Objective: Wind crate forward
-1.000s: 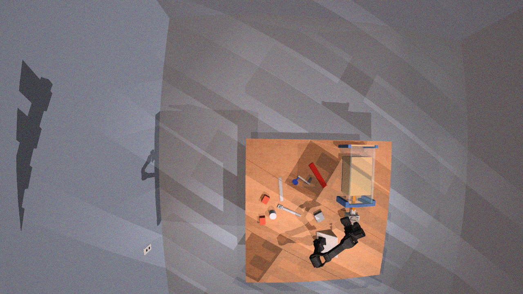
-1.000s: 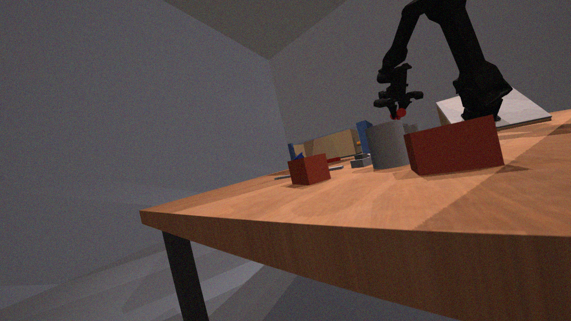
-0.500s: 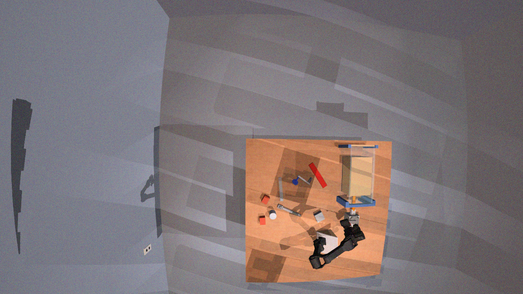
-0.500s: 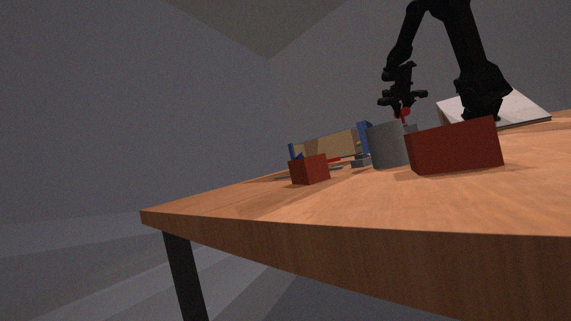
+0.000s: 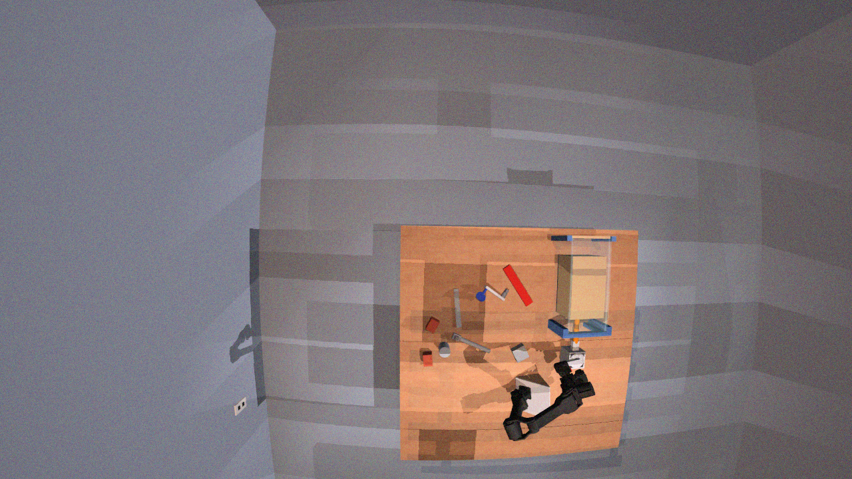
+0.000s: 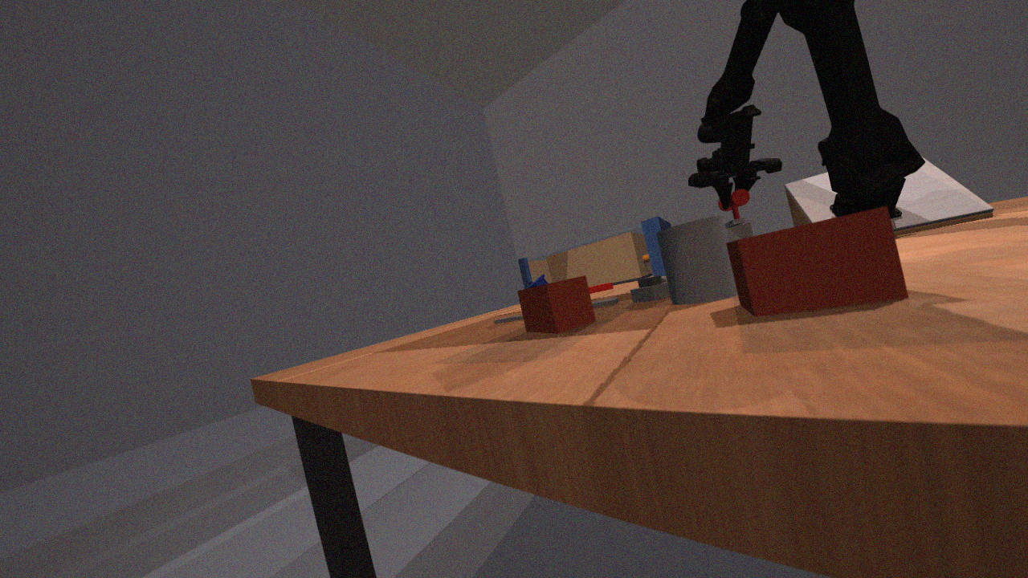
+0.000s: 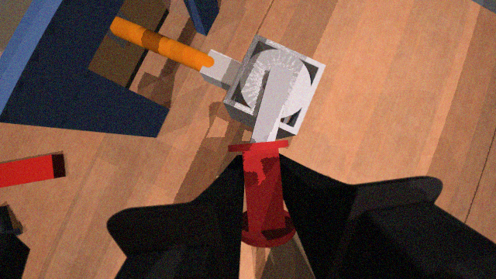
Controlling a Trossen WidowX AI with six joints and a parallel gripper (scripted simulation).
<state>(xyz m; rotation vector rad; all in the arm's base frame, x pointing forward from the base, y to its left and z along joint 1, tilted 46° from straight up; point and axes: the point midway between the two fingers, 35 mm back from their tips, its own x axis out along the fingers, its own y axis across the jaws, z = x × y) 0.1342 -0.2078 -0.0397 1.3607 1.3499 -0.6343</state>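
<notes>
The red-knobbed crank is 3 cm below my gripper tip and 2 cm to the right of it. The rest, counted from my gripper tip: grey winch (10 cm below, 9 cm to the right, 2 cm behind); blue steel frame (16 cm ahead, 11 cm to the right, 3 cm below); red grip (1 cm to the left, 1 cm behind).
</notes>
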